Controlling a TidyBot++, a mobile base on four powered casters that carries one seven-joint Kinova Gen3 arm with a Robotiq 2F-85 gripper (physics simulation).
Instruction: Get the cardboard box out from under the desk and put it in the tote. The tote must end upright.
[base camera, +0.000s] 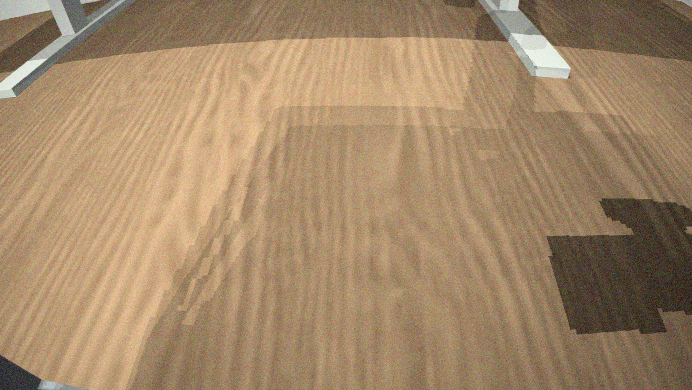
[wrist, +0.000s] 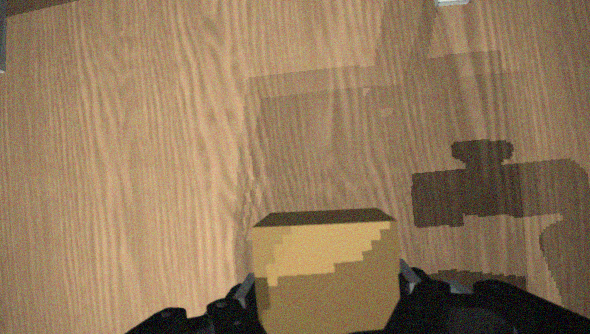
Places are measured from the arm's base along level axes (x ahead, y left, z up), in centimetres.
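Pixels of known places: gripper, between the fingertips: (wrist: 326, 286).
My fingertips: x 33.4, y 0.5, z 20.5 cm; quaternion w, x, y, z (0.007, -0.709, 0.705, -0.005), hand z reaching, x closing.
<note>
For each thing: its top centre in the pictures, then the offset to it from my fingertips. "pt": a spot on its surface instead. Level surfaces: height alone.
- cardboard box, centre of its top: (wrist: 329, 331) dz +2.6, dx -1.1, dy +0.0 cm
- desk's white right foot, a spot on its surface: (wrist: 452, 2) pt dz -58.7, dx +43.2, dy -35.7 cm
- wooden floor, height of its surface: dz -60.1 cm
The cardboard box (wrist: 327, 270) is a tan block at the bottom middle of the wrist view, with a darker narrow side facing the top of the view. My gripper (wrist: 326, 285) is shut on it, one finger at its left side and one at its right side. The box is held above the wooden floor. The gripper and the box do not show in the base camera view, where a dark shadow lies at the right. The tote does not show in either view.
The desk's white right foot (base camera: 542, 52) (wrist: 452, 2) is at the upper right. Its left foot (base camera: 37, 65) (wrist: 2, 45) is at the upper left. The wooden floor (base camera: 125, 175) (wrist: 125, 150) carries several shadows.
</note>
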